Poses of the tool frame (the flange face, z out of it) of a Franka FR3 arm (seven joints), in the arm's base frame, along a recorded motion.
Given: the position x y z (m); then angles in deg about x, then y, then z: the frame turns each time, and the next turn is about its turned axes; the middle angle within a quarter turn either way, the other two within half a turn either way.
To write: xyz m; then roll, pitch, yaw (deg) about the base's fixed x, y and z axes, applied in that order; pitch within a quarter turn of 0, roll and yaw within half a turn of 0. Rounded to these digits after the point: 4 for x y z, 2 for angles.
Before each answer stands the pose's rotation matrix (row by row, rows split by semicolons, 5 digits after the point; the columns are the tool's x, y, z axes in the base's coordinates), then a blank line. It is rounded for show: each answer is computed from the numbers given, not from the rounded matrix.
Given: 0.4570 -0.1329 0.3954 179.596 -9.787 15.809
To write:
0.94817 -0.26847 -0.16999; -0.27358 -0.96182 -0.00695; -0.16163 0.05309 -0.98542

0.4570 -0.1329 0.3954 176.92 9.30 -16.09
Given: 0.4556 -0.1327 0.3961 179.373 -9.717 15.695
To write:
0.94890 -0.26664 -0.16878; -0.27228 -0.96216 -0.01079; -0.15952 0.05619 -0.98559

0.4556 -0.1327 0.3961 176.74 9.18 -16.01
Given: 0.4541 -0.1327 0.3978 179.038 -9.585 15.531
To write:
0.95004 -0.26402 -0.16651; -0.27042 -0.96260 -0.01655; -0.15591 0.06075 -0.98590

0.4541 -0.1327 0.3978 176.47 8.97 -15.89
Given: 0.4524 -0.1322 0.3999 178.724 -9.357 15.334
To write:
0.95157 -0.26093 -0.16259; -0.26787 -0.96320 -0.02197; -0.15087 0.06446 -0.98645

0.4524 -0.1322 0.3999 176.26 8.68 -15.72
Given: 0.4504 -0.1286 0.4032 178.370 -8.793 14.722
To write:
0.95580 -0.25114 -0.15287; -0.25823 -0.96567 -0.02811; -0.14056 0.06634 -0.98785

0.4504 -0.1286 0.4032 176.16 8.08 -15.12
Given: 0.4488 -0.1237 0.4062 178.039 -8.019 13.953
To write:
0.96100 -0.23877 -0.13950; -0.24562 -0.96877 -0.03388; -0.12705 0.06683 -0.98964

0.4488 -0.1237 0.4062 176.14 7.30 -14.34
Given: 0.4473 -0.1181 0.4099 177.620 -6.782 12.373
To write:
0.96994 -0.21278 -0.11809; -0.21888 -0.97488 -0.04124; -0.10635 0.06584 -0.99215

0.4473 -0.1181 0.4099 176.20 6.11 -12.72
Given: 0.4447 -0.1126 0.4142 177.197 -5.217 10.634
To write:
0.97875 -0.18377 -0.09093; -0.18868 -0.98083 -0.04870; -0.08024 0.06482 -0.99467

0.4447 -0.1126 0.4142 176.27 4.60 -10.91
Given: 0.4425 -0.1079 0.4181 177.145 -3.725 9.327
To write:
0.98469 -0.16173 -0.06497; -0.16506 -0.98503 -0.04970; -0.05596 0.05967 -0.99665

0.4425 -0.1079 0.4181 176.57 3.21 -9.52
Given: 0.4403 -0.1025 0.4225 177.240 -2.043 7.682
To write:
0.99040 -0.13359 -0.03565; -0.13522 -0.98965 -0.04812; -0.02885 0.05248 -0.99821

0.4403 -0.1025 0.4225 176.99 1.65 -7.77
